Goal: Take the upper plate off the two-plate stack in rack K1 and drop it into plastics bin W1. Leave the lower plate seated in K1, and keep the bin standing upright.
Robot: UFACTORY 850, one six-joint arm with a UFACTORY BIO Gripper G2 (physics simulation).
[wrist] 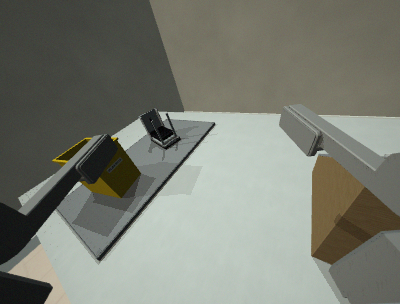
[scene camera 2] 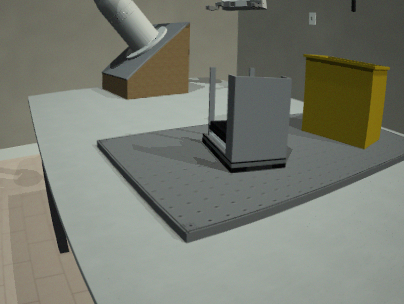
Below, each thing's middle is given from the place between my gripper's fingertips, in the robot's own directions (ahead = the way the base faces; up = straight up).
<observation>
My hand is 50 cm short of the yellow plastics bin W1 (scene camera 2: 344, 99), 23 cm above it and 3 cm to the right of it.
</observation>
